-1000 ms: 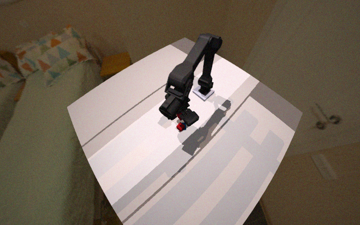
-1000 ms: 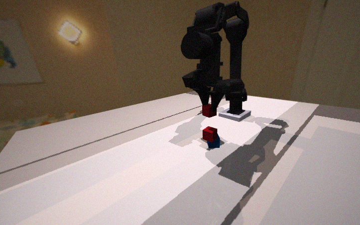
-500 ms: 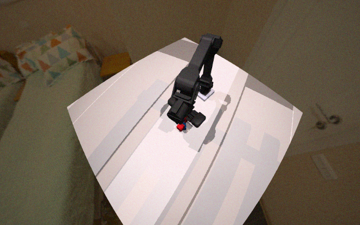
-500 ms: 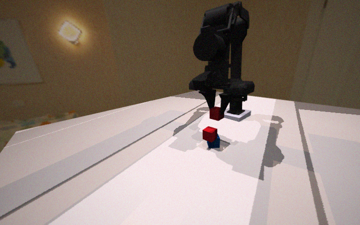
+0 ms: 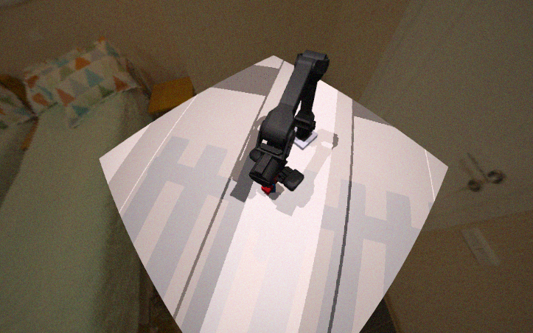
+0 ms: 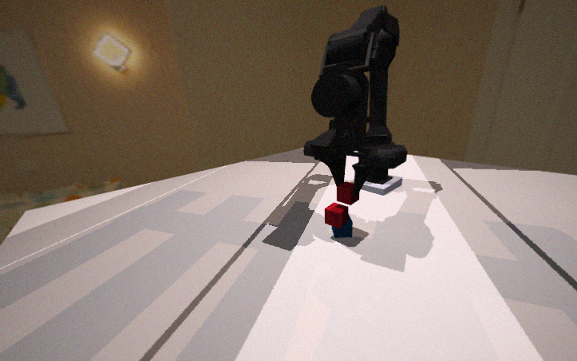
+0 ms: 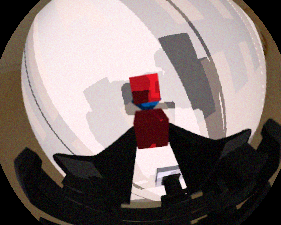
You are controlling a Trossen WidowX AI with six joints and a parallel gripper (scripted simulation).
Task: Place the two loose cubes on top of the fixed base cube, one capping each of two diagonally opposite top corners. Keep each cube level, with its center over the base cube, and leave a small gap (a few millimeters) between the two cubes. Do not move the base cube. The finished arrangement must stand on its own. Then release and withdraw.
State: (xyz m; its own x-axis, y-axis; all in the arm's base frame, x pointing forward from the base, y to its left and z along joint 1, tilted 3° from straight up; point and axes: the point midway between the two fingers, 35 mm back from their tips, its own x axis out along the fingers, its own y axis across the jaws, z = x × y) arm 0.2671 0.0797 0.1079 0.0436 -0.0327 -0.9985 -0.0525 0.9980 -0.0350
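Now: the blue base cube 70 mm below my gripper tip and 20 mm ahead of it.
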